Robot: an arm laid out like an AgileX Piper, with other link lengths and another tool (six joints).
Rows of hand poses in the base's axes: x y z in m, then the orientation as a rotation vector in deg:
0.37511, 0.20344, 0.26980, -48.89, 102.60, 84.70
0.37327, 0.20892, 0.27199, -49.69, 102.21, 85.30
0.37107, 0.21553, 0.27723, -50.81, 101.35, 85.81
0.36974, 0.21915, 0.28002, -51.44, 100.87, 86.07
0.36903, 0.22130, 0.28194, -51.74, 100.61, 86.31
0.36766, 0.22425, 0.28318, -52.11, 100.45, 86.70
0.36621, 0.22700, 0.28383, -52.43, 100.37, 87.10
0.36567, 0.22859, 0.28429, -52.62, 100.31, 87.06
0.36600, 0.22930, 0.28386, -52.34, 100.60, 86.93
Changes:
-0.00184, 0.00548, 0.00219, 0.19, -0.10, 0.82
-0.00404, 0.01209, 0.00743, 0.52, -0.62, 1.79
-0.00537, 0.01571, 0.01022, 0.70, -0.93, 2.32
-0.00608, 0.01786, 0.01214, 0.84, -1.02, 2.63
-0.00745, 0.02081, 0.01338, 0.95, -0.98, 3.07
-0.00890, 0.02356, 0.01403, 1.03, -0.87, 3.49
-0.00944, 0.02515, 0.01449, 0.99, -0.98, 3.60
-0.00911, 0.02586, 0.01406, 0.86, -0.81, 3.36

